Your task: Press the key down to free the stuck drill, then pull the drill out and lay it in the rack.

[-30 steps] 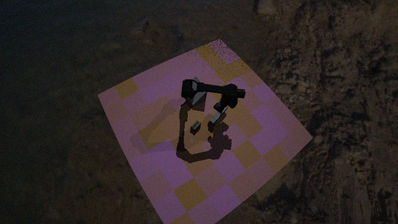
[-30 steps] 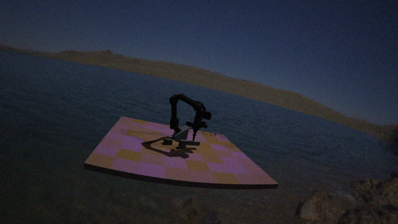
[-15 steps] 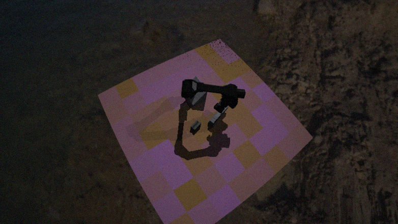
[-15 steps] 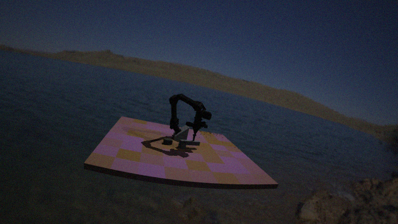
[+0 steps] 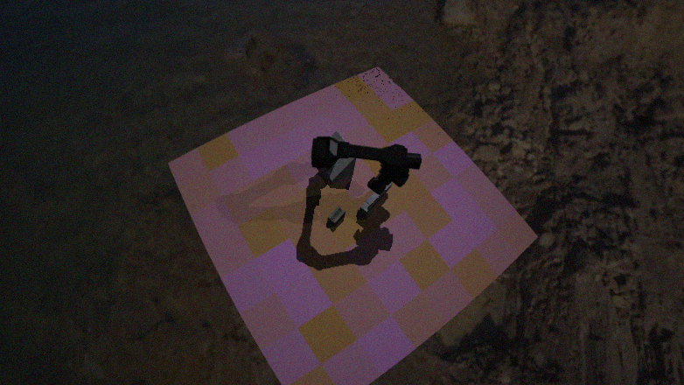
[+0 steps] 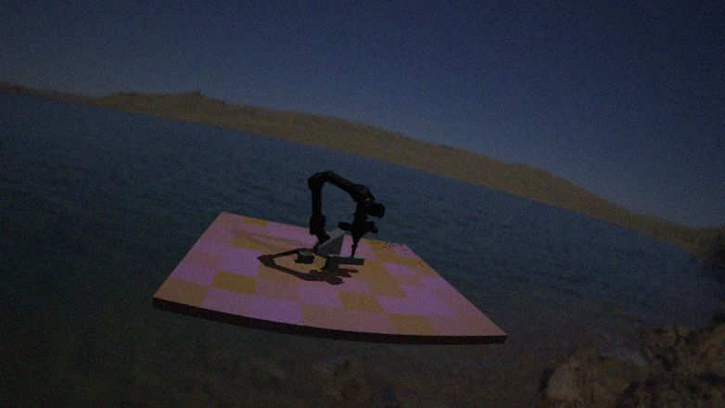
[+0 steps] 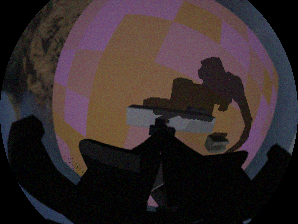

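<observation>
Right now the drill is 8 cm below my gripper tip, 5 cm to the right of it and 1 cm ahead of it. From my gripper tip the other things lie so: light grey housing: 9 cm below, 3 cm to the right; then grey-green block: 22 cm to the right, 11 cm below, 2 cm behind.
</observation>
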